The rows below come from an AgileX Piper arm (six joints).
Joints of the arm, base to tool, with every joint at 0 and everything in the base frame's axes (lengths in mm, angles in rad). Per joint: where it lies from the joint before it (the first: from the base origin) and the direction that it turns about. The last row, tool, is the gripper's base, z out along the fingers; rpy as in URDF.
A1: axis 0 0 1 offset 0.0 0.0 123.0
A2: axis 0 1 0 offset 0.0 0.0 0.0
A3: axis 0 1 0 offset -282.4 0.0 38.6
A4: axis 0.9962 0 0.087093 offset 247.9 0.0 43.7
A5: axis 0 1 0 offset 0.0 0.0 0.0
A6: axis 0.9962 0 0.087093 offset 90.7 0.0 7.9
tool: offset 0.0 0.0 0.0 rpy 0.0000 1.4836 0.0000
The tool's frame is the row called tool.
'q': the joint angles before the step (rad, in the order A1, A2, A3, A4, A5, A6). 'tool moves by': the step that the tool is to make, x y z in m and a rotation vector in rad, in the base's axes. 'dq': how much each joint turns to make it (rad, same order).
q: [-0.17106, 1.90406, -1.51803, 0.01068, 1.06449, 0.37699]
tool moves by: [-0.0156, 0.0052, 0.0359, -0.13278, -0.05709, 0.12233]
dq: [0.02962, -0.10415, 0.01656, -0.10913, 0.00778, -0.06761]
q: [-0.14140, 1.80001, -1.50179, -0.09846, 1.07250, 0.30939]
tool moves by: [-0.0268, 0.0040, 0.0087, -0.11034, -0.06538, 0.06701]
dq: [0.02123, -0.12466, 0.14625, -0.10421, -0.10296, -0.00835]
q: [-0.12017, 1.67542, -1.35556, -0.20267, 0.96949, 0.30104]
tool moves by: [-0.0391, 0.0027, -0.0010, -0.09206, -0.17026, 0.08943]
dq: [-0.00018, -0.18381, 0.25370, -0.08863, -0.25877, -0.00615]
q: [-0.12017, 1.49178, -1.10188, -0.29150, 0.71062, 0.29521]
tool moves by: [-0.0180, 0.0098, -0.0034, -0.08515, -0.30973, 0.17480]
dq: [-0.00005, -0.12627, 0.22193, -0.10654, -0.43874, -0.00005]
